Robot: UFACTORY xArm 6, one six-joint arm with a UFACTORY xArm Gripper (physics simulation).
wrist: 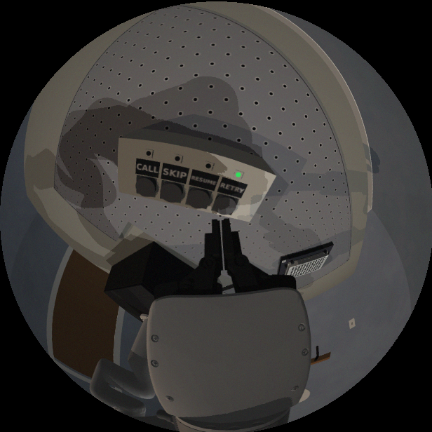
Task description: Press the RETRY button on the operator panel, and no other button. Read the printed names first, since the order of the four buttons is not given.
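The operator panel [252,202] is a pale sloped box in the wrist view, with four dark round buttons under printed labels. From left to right they read CALL, SKIP, RESUME and RETRY. The CALL button [146,187], the SKIP button [172,191] and the RESUME button [199,197] have dark lamps above them. The RETRY button [225,204] is at the right end, and the lamp [238,174] above its label glows green. My gripper [220,228] is shut and empty. Its tips show just below the RETRY button in the view, apart from it.
The panel stands on a perforated grey table top [195,95] with a pale rim [362,135]. A black box [142,272] is left of the gripper. A dark-framed device with a light grid [307,264] is at the right. A brown surface [80,315] shows at the lower left.
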